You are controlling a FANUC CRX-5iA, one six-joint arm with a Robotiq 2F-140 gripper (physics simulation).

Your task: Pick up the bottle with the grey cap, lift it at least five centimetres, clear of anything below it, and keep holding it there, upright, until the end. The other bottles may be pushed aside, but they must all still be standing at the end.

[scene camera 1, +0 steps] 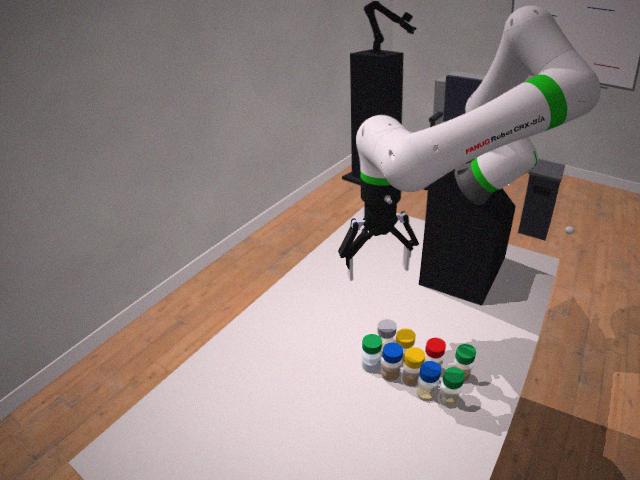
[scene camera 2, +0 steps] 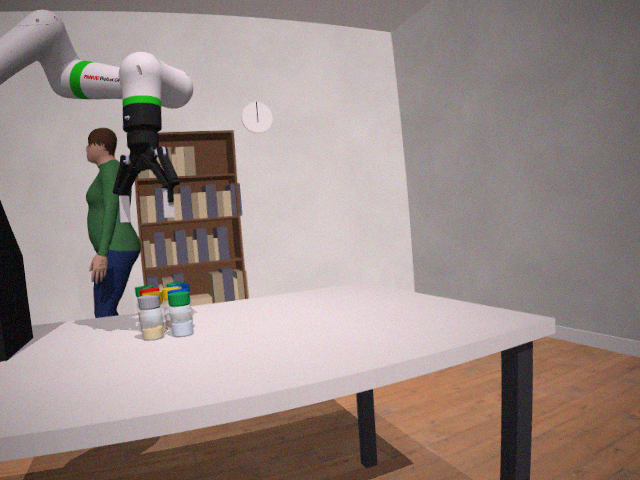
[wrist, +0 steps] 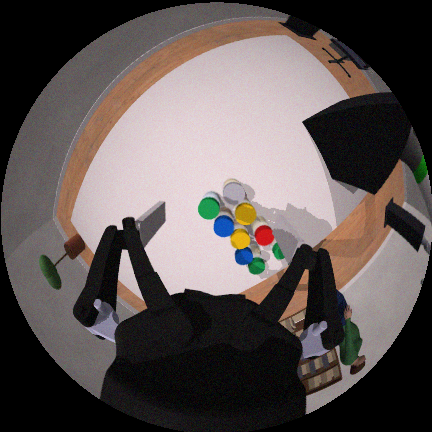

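Where they show: gripper, fingertip midpoint: (scene camera 1: 378, 272) (scene camera 2: 146, 220) (wrist: 219, 217); arm's base, origin of the base link: (scene camera 1: 470, 185).
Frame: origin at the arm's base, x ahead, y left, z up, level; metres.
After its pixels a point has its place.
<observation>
The bottle with the grey cap (scene camera 1: 386, 329) @[y 0.016, x 0.489, z -0.254 m] (scene camera 2: 150, 316) @[y -0.018, x 0.478, z -0.299 m] (wrist: 234, 192) @[y 0.007, x 0.471, z -0.254 m] stands upright on the table, at the end of the bottle group. Its lower part is partly hidden in scene camera 1. A green-capped bottle (scene camera 1: 371, 351) @[y 0.026, x 0.571, z -0.268 m] (scene camera 2: 180, 312) @[y -0.015, x 0.551, z -0.297 m] (wrist: 209, 208) @[y 0.011, x 0.544, z -0.254 m] stands beside it, and a dark-yellow-capped bottle (scene camera 1: 405, 337) @[y 0.076, x 0.483, z -0.254 m] (wrist: 245, 214) @[y 0.070, x 0.474, z -0.254 m] stands close on another side. The gripper (scene camera 1: 378, 271) @[y -0.018, x 0.493, z -0.069 m] (scene camera 2: 147, 214) @[y -0.018, x 0.493, z -0.069 m] (wrist: 218, 214) @[y -0.018, x 0.493, z -0.069 m] is wide open and empty, pointing down, high above the table. In the wrist view the grey cap lies beyond the line between the fingertips.
Behind and beside these stand a blue-capped bottle (scene camera 1: 391, 361) @[y 0.088, x 0.565, z -0.271 m] (wrist: 223, 226) @[y 0.072, x 0.539, z -0.254 m], a red-capped bottle (scene camera 1: 435, 347) @[y 0.162, x 0.466, z -0.254 m] (wrist: 264, 235) @[y 0.153, x 0.454, z -0.254 m] and several more bottles with yellow, blue and green caps, all upright. The black robot pedestal (scene camera 1: 465, 248) @[y 0.063, x 0.122, z -0.157 m] (wrist: 362, 145) @[y 0.013, x 0.129, z -0.128 m] stands on the white table (scene camera 1: 232, 392) @[y -0.219, x 0.873, z -0.359 m] (scene camera 2: 336, 351) @[y -0.291, x 0.857, z -0.359 m].
</observation>
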